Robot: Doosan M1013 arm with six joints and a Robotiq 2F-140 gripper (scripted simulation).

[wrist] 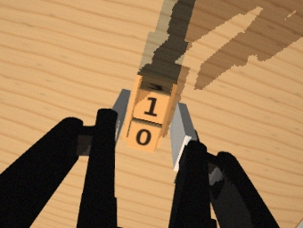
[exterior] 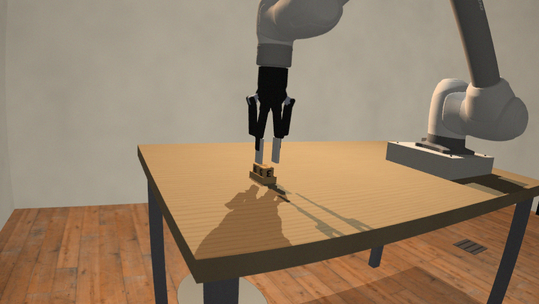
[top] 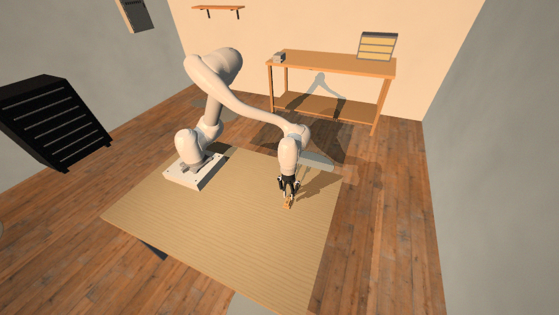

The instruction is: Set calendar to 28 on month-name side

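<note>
My gripper is now 70 mm above the wooden calendar tray and 20 mm to the left of it.
</note>
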